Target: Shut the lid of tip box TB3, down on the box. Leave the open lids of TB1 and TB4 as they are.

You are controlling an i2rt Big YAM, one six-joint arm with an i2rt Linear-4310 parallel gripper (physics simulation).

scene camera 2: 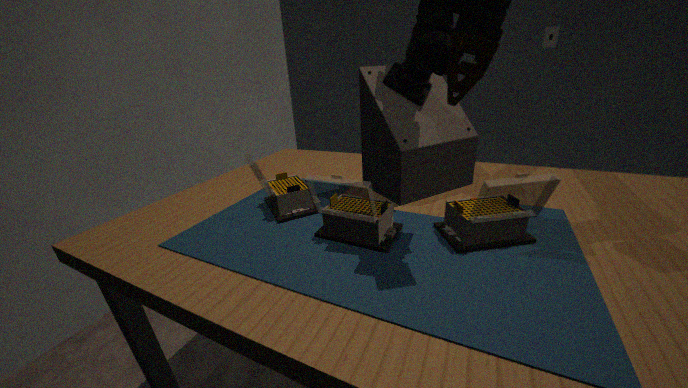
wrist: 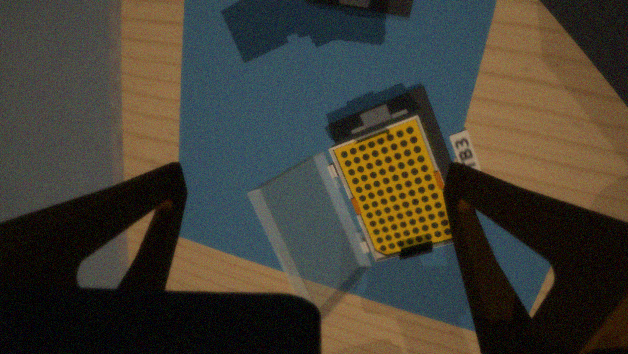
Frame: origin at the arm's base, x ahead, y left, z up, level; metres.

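Where they show: gripper, fingertip midpoint: (scene camera 2: 452, 99) (wrist: 315, 177); arm's base, link origin: (scene camera 2: 406, 85).
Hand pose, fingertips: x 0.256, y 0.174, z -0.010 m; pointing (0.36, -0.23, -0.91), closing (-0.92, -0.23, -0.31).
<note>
Each offset is from my fingertips to the top centre of the thing. "spot": to the spot under its first point. Level surfaces: height alone.
TB3 is the rightmost box {0.039 m back, 0.063 m left, 0.194 m down} (scene camera 2: 500, 233) (wrist: 400, 190) in the scene view, with a yellow tip rack on a dark base plate; its label {spot: 0.081 m back, 0.026 m left, 0.258 m down} (wrist: 465, 150) shows in the wrist view. Its clear lid {spot: 0.007 m ahead, 0.155 m left, 0.142 m down} (scene camera 2: 544, 192) (wrist: 310, 220) stands open, hinged on the side away from the label. TB1 is the middle box {0.055 m ahead, 0.155 m right, 0.194 m down} (scene camera 2: 350, 228), its lid {spot: 0.151 m ahead, 0.185 m right, 0.141 m down} (scene camera 2: 318, 191) open. TB4 is the left box {0.020 m ahead, 0.370 m right, 0.194 m down} (scene camera 2: 295, 204), its lid (scene camera 2: 258, 173) open. My gripper (scene camera 2: 454, 95) (wrist: 315, 177) is open and empty, high above the boxes; one finger partly covers TB3's label-side edge in the wrist view.
The boxes stand on a blue mat {0.260 m down} (scene camera 2: 475, 295) (wrist: 240, 125) on a wooden table {0.263 m down} (scene camera 2: 280, 320) (wrist: 150, 90). The robot's grey pedestal (scene camera 2: 435, 170) stands behind them. Part of TB1's dark base plate {spot: 0.020 m ahead, 0.086 m right, 0.252 m down} (wrist: 400, 7) shows at the wrist view's top. A wall (scene camera 2: 150, 100) rises at the left.
</note>
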